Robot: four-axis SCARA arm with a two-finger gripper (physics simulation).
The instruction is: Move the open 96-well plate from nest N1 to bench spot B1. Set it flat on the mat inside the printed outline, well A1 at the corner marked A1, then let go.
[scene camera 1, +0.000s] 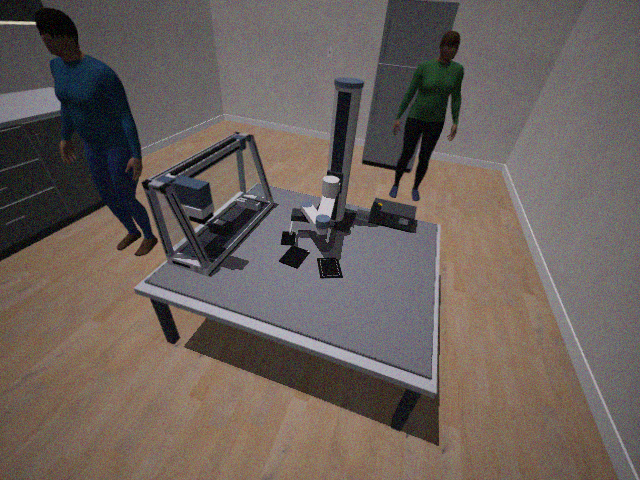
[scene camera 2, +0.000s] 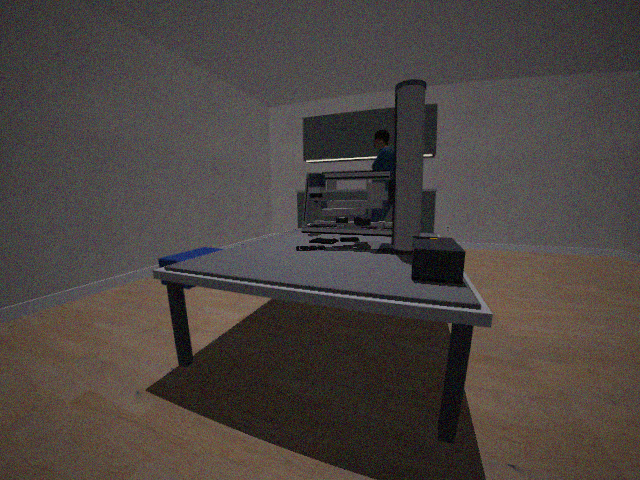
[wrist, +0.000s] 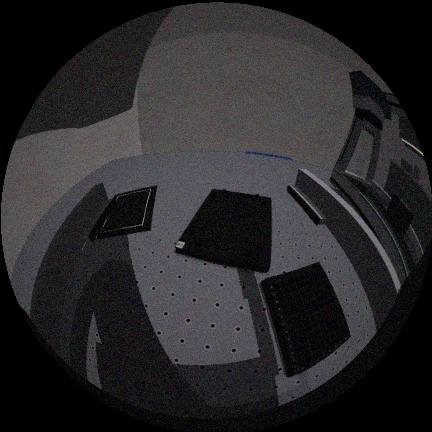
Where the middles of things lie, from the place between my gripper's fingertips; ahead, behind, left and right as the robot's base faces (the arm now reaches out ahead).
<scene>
The black well plate (wrist: 309, 322) is 130 mm to the right of my hand, 110 mm below it and 60 mm behind it. From my hand the other things lie so: dark mat with white outline (wrist: 132, 212) (200 mm to the left, 110 mm below, 100 mm ahead).
</scene>
